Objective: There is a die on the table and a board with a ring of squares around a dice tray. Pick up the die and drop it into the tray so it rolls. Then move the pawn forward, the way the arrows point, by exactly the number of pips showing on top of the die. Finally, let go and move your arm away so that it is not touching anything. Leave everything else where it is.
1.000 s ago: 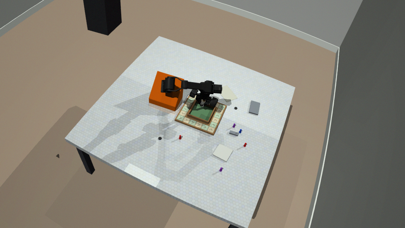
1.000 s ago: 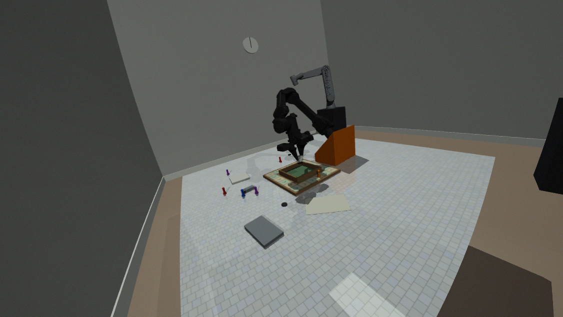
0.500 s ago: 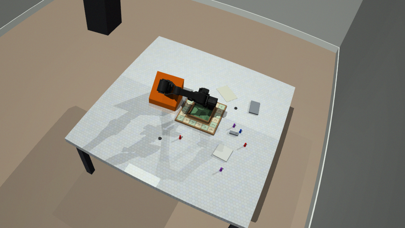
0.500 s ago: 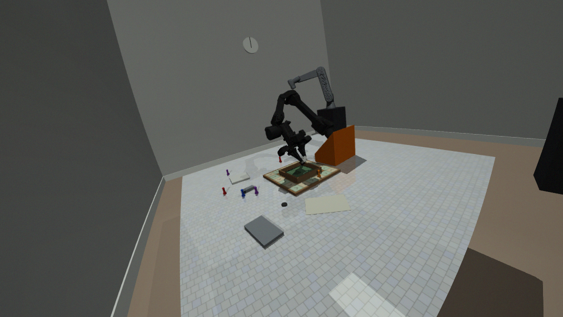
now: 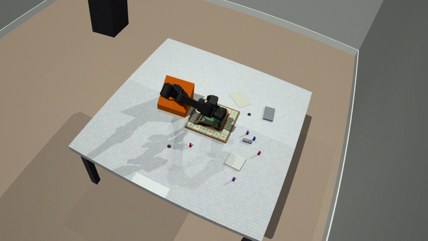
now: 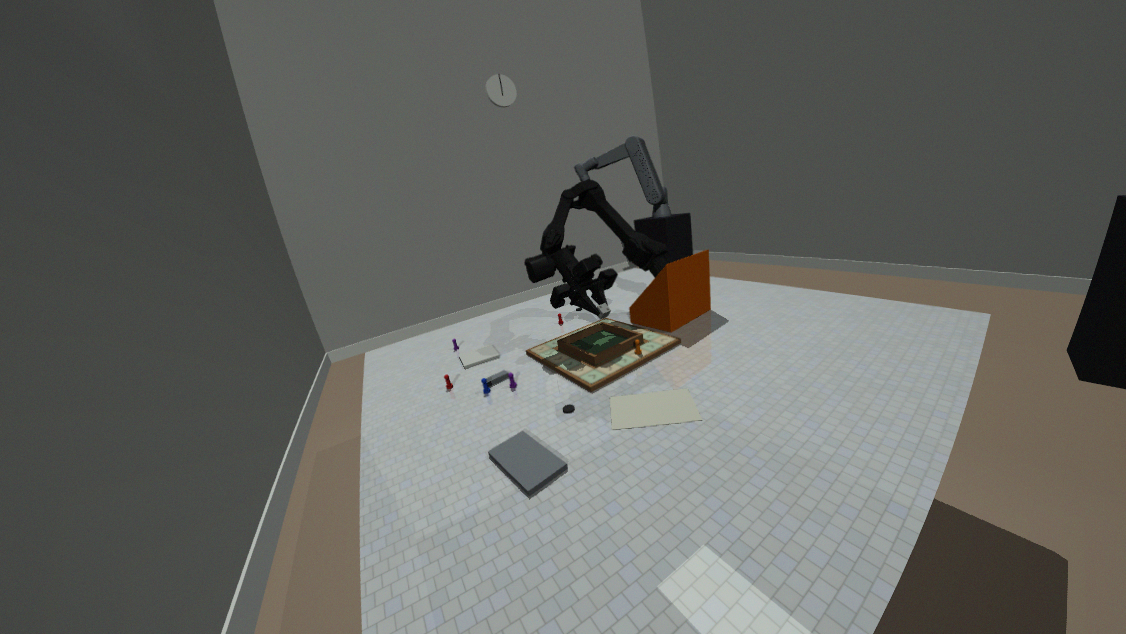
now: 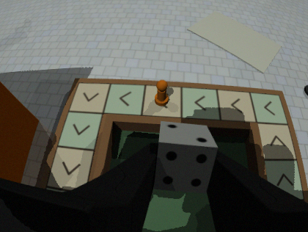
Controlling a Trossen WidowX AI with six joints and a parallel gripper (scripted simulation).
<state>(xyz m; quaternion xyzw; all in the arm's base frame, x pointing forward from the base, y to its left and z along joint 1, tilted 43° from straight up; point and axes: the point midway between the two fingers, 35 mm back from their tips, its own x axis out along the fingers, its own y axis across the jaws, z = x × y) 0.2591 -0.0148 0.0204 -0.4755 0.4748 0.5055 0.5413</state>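
Right now my gripper tip is 10 mm past the orange pawn, 90 mm to the right of it and 70 mm above it. Round my gripper tip: green dice tray (10 mm ahead, 20 mm to the right, 90 mm below); then die (right at my gripper tip); then small grey block (270 mm ahead, 90 mm to the right, 90 mm below).
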